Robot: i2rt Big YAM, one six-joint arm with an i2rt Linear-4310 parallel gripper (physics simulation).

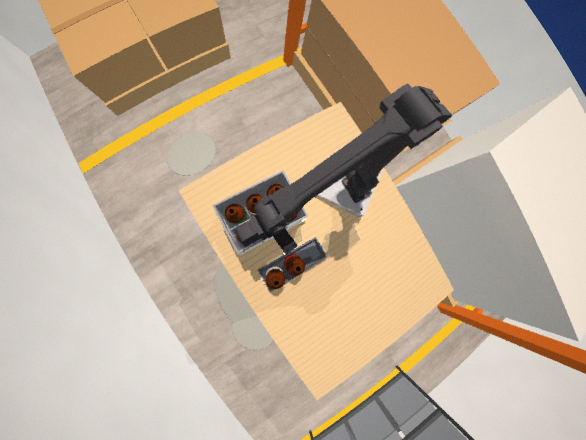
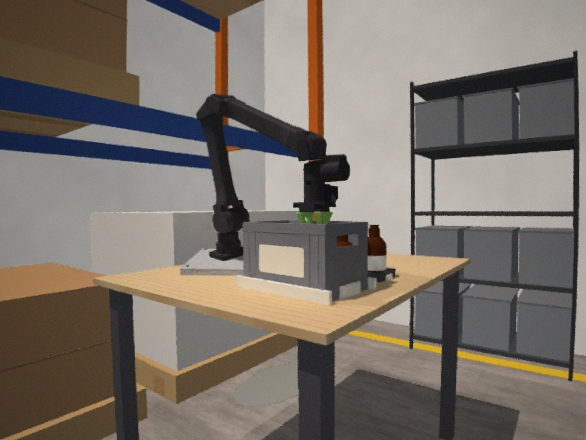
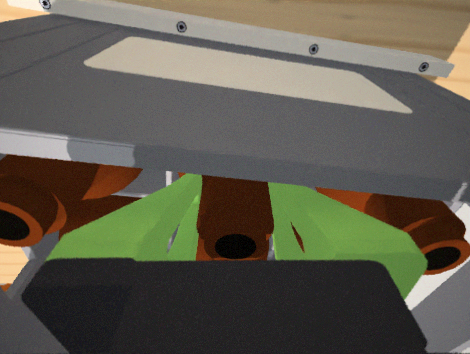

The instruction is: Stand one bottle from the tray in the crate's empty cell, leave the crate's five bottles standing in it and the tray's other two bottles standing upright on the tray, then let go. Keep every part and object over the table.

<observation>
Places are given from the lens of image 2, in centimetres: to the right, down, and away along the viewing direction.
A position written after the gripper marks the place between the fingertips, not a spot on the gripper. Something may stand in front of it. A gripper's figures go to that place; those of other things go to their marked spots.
gripper (image 2: 314,238): 6, 5, 102
white-labelled bottle (image 2: 377,250): 25, 9, 108
</observation>
